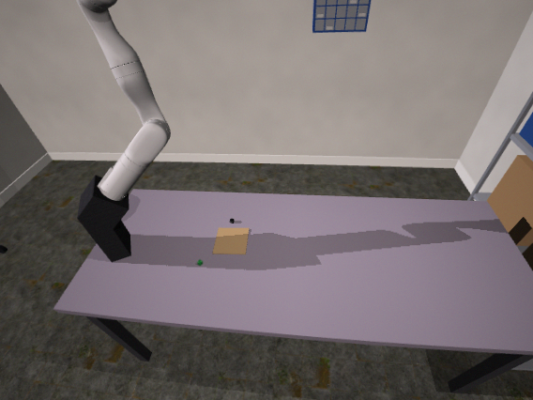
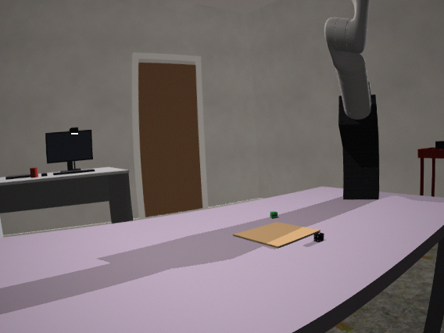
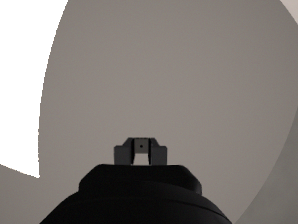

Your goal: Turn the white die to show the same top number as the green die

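Right now the tan mat is 1490 mm below my hand, 480 mm ahead of it and 20 mm to the right of it. Round my hand: green die 1490 mm below, 410 mm ahead, 170 mm to the right; then black die 1490 mm below, 430 mm ahead, 80 mm to the left; then white die 10 mm above.
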